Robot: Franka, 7 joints.
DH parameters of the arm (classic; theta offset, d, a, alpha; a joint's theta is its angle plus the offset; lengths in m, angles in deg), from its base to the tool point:
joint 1: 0 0.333 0 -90
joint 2: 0 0 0 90
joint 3: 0 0.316 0.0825 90
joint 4: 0 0 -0.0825 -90
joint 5: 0 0.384 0 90
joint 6: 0 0 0.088 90
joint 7: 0 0.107 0 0
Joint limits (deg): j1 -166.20..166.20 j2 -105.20..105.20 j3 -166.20..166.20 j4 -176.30..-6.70 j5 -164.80..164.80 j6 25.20..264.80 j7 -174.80..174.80
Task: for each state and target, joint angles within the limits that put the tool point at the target. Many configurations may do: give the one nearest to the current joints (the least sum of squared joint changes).
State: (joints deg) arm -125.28 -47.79 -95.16 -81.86 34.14 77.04 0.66
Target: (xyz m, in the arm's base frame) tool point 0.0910 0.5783 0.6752
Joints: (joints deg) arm -155.42 -50.08 -92.69 -66.32 36.44 69.70 0.66
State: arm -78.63 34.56 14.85 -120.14 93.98 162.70 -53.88
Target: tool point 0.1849 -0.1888 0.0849
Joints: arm -69.82 22.91 28.53 -159.13 100.20 165.24 -53.88
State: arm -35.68 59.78 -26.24 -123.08 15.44 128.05 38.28
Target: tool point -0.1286 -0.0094 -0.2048
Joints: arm -52.00 105.20 -11.72 -125.04 15.98 134.08 38.28
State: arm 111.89 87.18 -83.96 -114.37 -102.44 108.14 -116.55
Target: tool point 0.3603 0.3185 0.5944
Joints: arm 120.99 87.50 -108.98 -126.96 -98.62 99.74 -116.55
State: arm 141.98 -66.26 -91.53 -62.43 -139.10 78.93 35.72
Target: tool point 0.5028 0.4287 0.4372
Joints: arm 162.72 -64.70 -85.97 -104.31 -129.86 76.45 35.72
